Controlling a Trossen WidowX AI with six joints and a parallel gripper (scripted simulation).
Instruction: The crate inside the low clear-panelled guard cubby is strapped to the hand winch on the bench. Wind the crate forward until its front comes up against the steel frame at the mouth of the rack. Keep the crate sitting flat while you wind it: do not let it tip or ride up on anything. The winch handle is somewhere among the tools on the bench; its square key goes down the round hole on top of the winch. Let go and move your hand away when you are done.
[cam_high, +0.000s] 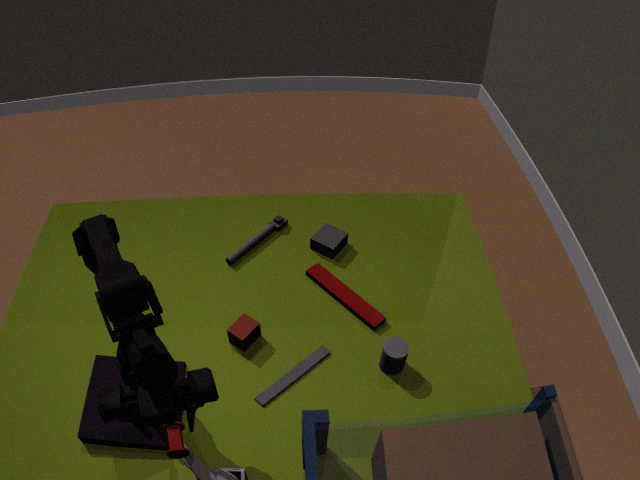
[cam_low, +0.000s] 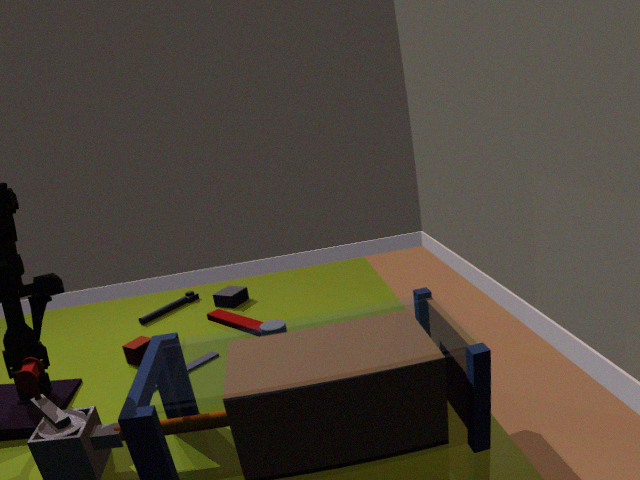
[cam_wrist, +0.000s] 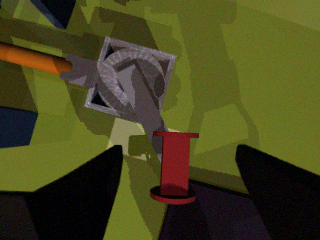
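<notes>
My gripper tip is now 70 mm above the red crank grip and 20 mm to the right of it. Round my gripper tip: winch handle 100 mm below, 20 mm ahead, 10 mm to the right; then blue steel frame 210 mm ahead, 100 mm below, 90 mm to the right; then grey winch 180 mm below, 70 mm to the right, 40 mm ahead.
</notes>
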